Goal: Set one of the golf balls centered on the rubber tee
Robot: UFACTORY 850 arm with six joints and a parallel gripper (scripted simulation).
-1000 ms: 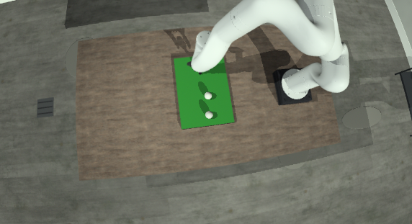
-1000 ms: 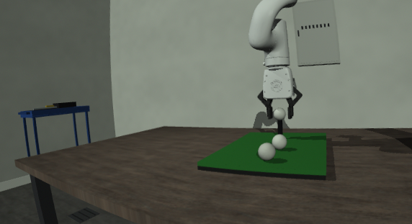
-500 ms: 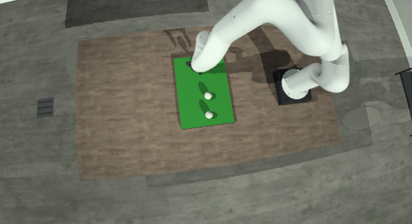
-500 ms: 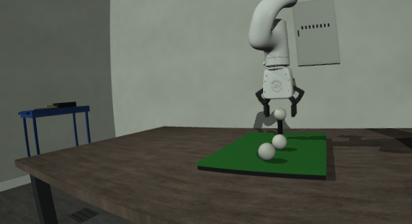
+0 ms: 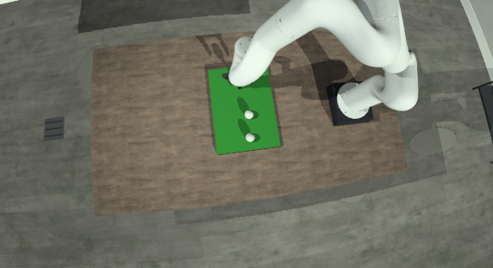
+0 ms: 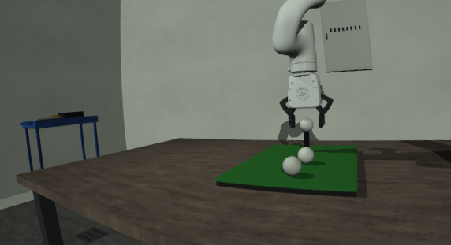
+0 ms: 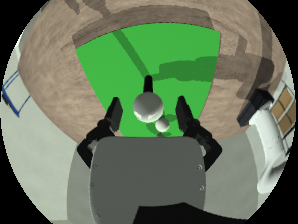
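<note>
Now: the white golf ball right at my hand.
</note>
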